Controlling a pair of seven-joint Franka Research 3 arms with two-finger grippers.
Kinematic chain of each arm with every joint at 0, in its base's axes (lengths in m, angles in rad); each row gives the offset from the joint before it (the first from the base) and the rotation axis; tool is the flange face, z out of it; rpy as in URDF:
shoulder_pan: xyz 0 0 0.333 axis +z
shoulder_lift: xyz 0 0 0 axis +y
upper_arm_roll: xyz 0 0 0.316 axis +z
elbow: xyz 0.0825 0 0 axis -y
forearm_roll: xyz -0.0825 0 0.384 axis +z
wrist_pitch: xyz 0 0 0 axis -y
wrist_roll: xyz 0.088 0 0 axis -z
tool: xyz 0 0 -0.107 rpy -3.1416 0 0
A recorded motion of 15 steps. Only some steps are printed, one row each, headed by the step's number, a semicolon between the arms.
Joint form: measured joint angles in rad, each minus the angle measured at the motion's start. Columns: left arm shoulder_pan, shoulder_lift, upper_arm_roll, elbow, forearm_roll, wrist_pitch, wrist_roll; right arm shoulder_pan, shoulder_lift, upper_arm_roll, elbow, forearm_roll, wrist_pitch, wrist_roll.
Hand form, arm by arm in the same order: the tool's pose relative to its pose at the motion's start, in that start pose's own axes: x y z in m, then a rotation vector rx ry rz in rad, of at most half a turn. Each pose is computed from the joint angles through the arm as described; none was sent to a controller.
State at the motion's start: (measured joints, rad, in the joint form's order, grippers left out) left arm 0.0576 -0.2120 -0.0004 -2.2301 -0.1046 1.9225 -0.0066; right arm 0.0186 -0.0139 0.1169 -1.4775 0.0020 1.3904 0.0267
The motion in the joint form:
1: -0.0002 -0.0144 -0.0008 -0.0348 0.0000 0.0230 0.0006; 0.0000 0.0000 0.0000 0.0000 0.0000 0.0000 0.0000
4: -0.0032 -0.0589 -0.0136 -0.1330 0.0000 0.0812 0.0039; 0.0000 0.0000 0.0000 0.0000 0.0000 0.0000 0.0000
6: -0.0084 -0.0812 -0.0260 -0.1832 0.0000 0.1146 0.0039; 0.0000 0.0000 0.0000 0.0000 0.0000 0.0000 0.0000
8: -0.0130 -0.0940 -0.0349 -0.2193 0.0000 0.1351 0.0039; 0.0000 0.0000 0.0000 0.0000 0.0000 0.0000 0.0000
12: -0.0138 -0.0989 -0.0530 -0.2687 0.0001 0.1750 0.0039; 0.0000 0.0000 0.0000 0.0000 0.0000 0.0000 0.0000
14: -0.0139 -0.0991 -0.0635 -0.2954 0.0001 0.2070 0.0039; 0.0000 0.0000 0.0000 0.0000 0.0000 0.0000 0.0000
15: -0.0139 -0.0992 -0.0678 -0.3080 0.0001 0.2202 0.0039; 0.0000 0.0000 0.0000 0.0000 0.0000 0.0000 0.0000
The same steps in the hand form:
1: -0.0056 -0.0008 0.0080 0.0010 0.0026 -0.0004; 0.0000 0.0000 0.0000 0.0000 0.0000 0.0000
4: -0.0239 0.0026 0.0302 0.0081 0.0062 0.0126; 0.0000 0.0000 0.0000 0.0000 0.0000 0.0000
6: -0.0336 0.0082 0.0420 0.0147 0.0106 0.0265; 0.0000 0.0000 0.0000 0.0000 0.0000 0.0000
8: -0.0408 0.0121 0.0522 0.0201 0.0070 0.0369; 0.0000 0.0000 0.0000 0.0000 0.0000 0.0000
12: -0.0485 0.0168 0.0704 0.0299 0.0015 0.0502; 0.0000 0.0000 0.0000 0.0000 0.0000 0.0000
14: -0.0517 0.0192 0.0802 0.0353 0.0065 0.0576; 0.0000 0.0000 0.0000 0.0000 0.0000 0.0000
15: -0.0535 0.0200 0.0849 0.0376 0.0070 0.0605; 0.0000 0.0000 0.0000 0.0000 0.0000 0.0000

